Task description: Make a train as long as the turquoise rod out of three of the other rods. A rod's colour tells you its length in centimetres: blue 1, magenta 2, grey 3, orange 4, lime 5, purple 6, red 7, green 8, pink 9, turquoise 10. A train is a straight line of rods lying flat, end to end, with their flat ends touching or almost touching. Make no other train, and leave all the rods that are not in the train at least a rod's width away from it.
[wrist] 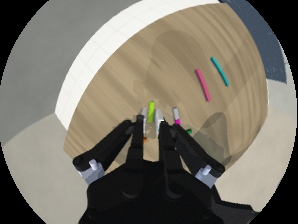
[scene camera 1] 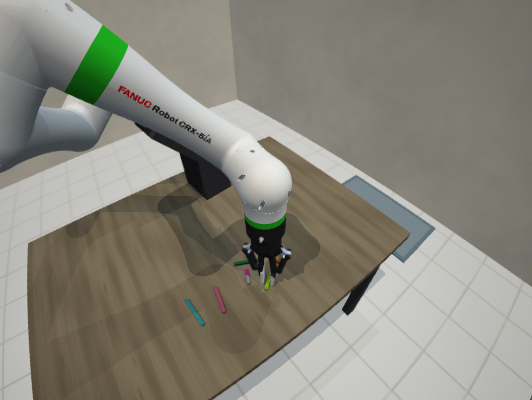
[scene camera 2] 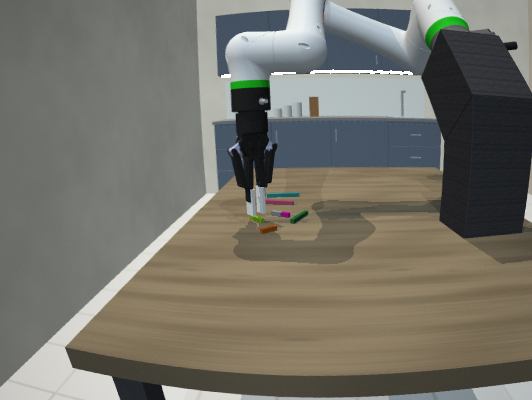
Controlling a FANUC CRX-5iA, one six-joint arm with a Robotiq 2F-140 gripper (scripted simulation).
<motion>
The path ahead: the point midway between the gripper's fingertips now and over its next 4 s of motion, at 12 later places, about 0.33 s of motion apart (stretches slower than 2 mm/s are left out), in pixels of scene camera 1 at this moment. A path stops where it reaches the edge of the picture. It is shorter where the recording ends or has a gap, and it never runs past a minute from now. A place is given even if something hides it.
The gripper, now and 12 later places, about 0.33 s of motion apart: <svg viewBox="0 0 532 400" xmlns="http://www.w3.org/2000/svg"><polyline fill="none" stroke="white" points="267,280 267,281 267,283 267,283 267,278 267,270 267,266 261,270 249,275 247,276 247,278 248,283 249,289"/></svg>
</motion>
